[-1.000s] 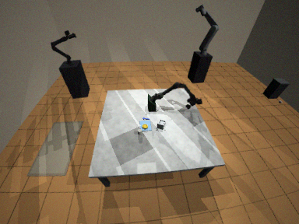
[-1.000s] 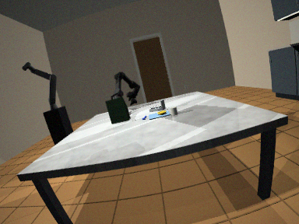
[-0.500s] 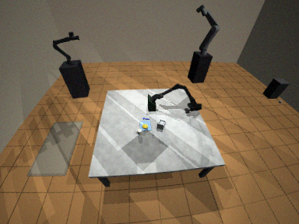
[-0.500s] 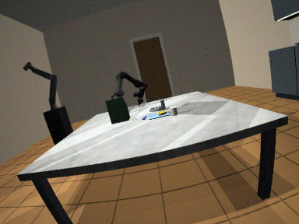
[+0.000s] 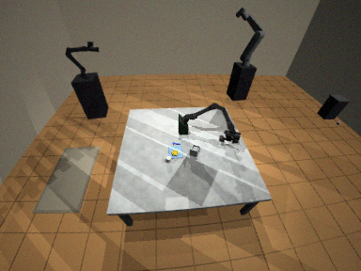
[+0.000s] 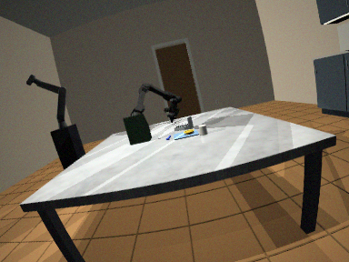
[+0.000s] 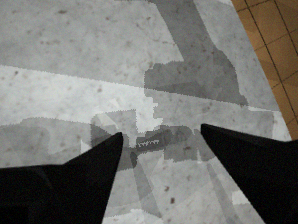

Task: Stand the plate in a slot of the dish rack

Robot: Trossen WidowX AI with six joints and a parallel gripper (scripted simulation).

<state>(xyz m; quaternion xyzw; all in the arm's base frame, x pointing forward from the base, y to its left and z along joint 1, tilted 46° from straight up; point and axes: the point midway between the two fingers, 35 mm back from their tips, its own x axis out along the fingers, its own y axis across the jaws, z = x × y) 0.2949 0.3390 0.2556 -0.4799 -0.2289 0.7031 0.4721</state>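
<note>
My gripper tip is now 30 mm short of the yellow plate and 570 mm to the left of it. From my gripper tip the other things lie so: light blue mat: 10 mm ahead, 560 mm to the right, 20 mm below; then grey dish rack: 30 mm ahead, 370 mm to the right, 10 mm above; then blue spoon: 100 mm behind, 540 mm to the right, 10 mm below.
</note>
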